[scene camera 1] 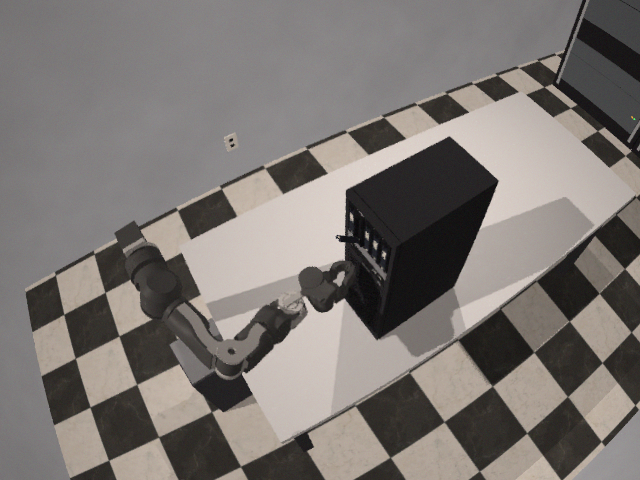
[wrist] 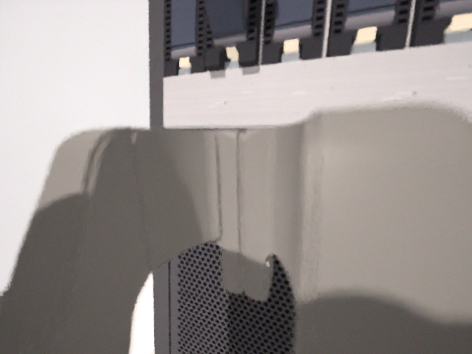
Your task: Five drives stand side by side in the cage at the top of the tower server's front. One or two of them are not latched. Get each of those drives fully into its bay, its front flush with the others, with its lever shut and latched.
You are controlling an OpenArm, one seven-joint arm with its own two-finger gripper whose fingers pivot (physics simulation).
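The black tower server stands upright on the table, five drives side by side in its top front cage. The second drive from the left has its lever swung out from the front; its lower end overhangs the silver strip slightly. The first, third, fourth and fifth drives show no swung-out lever; their upper parts are outside the wrist view. My gripper is shut and empty, in front of the server below the drives.
The perforated lower front of the server shows below and between my fingers. The server stands on the white table. A dark rack cabinet stands on the floor beyond the table's far end. My fingers hide the server's front panel controls.
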